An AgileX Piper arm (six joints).
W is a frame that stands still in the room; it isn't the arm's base.
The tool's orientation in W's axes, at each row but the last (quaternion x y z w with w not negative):
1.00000 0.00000 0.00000 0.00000
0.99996 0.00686 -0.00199 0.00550
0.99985 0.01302 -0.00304 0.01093
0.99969 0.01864 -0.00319 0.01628
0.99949 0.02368 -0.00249 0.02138
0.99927 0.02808 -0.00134 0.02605
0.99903 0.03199 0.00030 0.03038
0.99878 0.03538 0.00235 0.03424
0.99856 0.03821 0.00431 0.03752
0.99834 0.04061 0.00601 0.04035
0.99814 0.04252 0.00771 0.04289
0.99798 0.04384 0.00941 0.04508
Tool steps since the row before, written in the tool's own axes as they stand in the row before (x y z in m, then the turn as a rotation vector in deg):
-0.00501 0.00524 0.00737 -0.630 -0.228 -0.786
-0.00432 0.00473 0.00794 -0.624 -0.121 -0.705
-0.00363 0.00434 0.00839 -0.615 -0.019 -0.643
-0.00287 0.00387 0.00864 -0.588 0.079 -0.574
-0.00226 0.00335 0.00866 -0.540 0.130 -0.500
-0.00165 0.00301 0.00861 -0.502 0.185 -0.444
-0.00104 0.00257 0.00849 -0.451 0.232 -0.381
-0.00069 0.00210 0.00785 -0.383 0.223 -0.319
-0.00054 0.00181 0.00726 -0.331 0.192 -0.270
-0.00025 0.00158 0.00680 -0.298 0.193 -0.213
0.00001 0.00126 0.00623 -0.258 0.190 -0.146
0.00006 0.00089 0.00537 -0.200 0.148 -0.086
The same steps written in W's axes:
-0.00501 -0.00524 -0.00737 -0.630 0.228 0.786
-0.00429 -0.00488 -0.00787 -0.623 0.120 0.706
-0.00356 -0.00462 -0.00827 -0.612 0.017 0.646
-0.00277 -0.00425 -0.00849 -0.581 -0.082 0.580
-0.00213 -0.00382 -0.00850 -0.531 -0.134 0.508
-0.00149 -0.00354 -0.00843 -0.490 -0.189 0.455
-0.00085 -0.00314 -0.00832 -0.436 -0.237 0.395
-0.00048 -0.00267 -0.00769 -0.369 -0.227 0.333
-0.00032 -0.00238 -0.00711 -0.319 -0.196 0.282
-0.00002 -0.00213 -0.00665 -0.285 -0.199 0.225
0.00023 -0.00178 -0.00610 -0.244 -0.198 0.159
0.00026 -0.00136 -0.00527 -0.188 -0.157 0.096

